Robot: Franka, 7 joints.
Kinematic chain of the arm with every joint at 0, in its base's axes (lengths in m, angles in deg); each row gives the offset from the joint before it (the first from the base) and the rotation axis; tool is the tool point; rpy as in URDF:
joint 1: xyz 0 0 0.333 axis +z
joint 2: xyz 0 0 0 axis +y
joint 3: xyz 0 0 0.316 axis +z
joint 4: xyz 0.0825 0 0 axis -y
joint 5: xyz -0.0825 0 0.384 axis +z
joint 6: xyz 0 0 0 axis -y
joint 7: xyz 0.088 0 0 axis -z
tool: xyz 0 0 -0.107 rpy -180 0 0
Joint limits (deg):
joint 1: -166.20..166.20
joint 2: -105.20..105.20
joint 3: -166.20..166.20
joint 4: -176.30..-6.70
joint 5: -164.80..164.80
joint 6: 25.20..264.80
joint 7: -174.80..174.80
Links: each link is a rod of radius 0.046 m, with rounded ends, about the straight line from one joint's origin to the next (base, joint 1, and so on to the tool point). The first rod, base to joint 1, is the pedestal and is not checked.
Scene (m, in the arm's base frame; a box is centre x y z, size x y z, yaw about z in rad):
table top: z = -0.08
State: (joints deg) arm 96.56 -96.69 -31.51 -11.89 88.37 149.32 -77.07
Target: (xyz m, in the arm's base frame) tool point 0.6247 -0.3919 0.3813
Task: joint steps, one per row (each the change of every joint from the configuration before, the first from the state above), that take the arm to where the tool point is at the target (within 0.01 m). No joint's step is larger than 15 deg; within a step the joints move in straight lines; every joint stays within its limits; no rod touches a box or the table.
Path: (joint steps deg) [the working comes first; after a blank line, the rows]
Joints at the target: 107.74 -105.20 -55.99 -69.29 105.89 192.51 -77.07
Straight joint move there: clear.

1: 2.79 -2.13 -6.12 -14.35 4.38 10.80 0.00
2: 2.80 -2.12 -6.12 -14.35 4.38 10.79 0.00
3: 2.79 -2.13 -6.12 -14.35 4.38 10.80 0.00
4: 2.80 -2.13 -6.12 -14.35 4.38 10.80 0.00

